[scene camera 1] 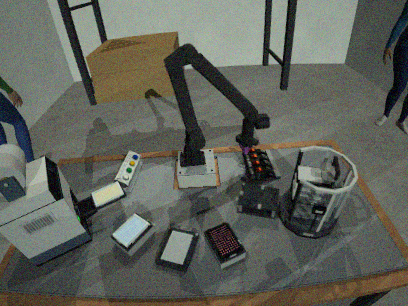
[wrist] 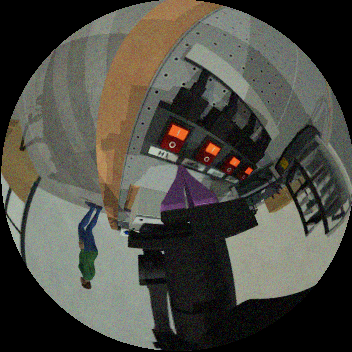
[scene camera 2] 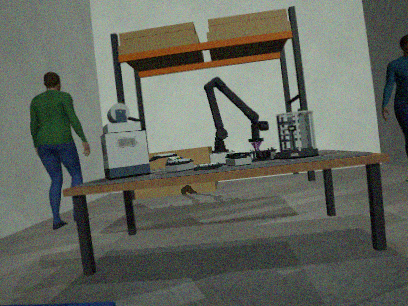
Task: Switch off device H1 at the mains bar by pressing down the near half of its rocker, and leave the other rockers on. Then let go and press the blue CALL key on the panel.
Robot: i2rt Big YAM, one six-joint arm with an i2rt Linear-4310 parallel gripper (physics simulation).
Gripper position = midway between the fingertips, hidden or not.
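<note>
Gripper (wrist: 180, 167) shut, holding nothing. Round caged device (scene camera 1: 315, 210), (scene camera 2: 296, 131), (wrist: 307, 157).
</note>
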